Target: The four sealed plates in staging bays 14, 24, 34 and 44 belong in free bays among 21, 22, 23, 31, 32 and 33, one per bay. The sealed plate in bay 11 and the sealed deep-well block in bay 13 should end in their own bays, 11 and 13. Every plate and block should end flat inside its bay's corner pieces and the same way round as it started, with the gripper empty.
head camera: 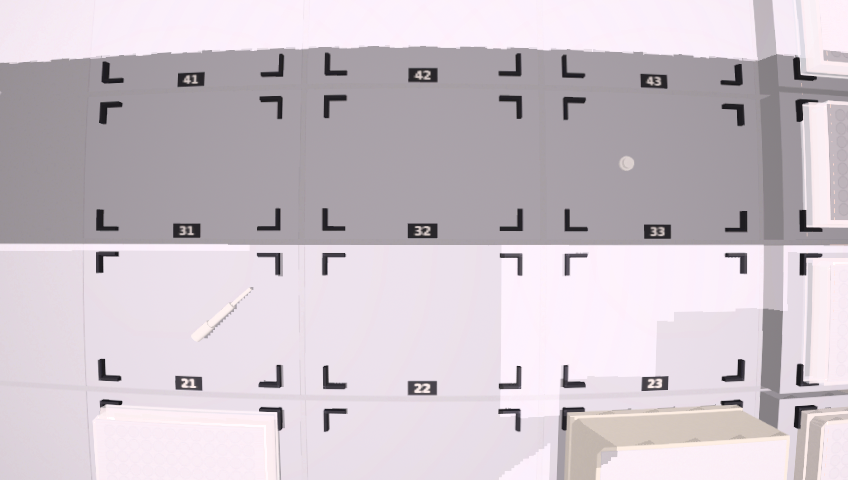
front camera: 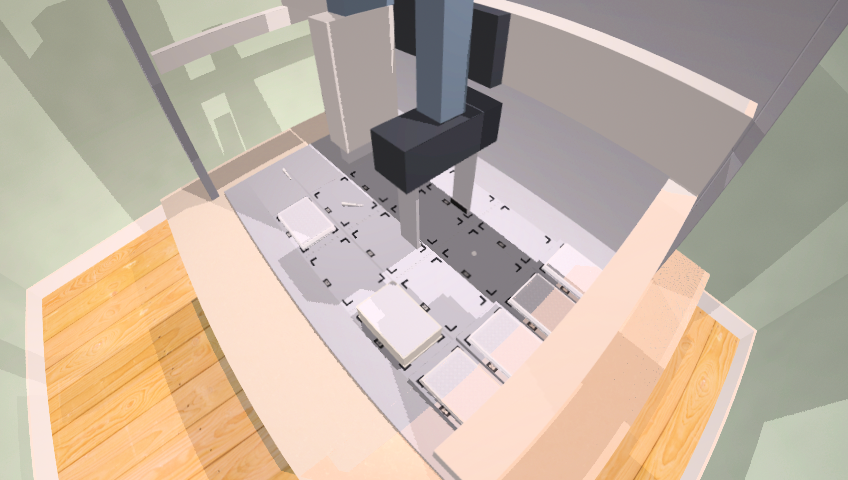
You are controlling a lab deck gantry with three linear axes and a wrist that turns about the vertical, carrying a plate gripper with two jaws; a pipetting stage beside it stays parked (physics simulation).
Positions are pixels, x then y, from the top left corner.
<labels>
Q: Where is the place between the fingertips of my gripper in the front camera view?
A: At 436, 222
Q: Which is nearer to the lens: the sealed plate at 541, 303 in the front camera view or the sealed deep-well block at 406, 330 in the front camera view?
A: The sealed deep-well block.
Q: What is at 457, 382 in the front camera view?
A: A sealed plate.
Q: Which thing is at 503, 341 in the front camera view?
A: A sealed plate.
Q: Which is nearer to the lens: the sealed plate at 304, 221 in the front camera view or the sealed deep-well block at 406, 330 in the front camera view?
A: The sealed deep-well block.
</labels>
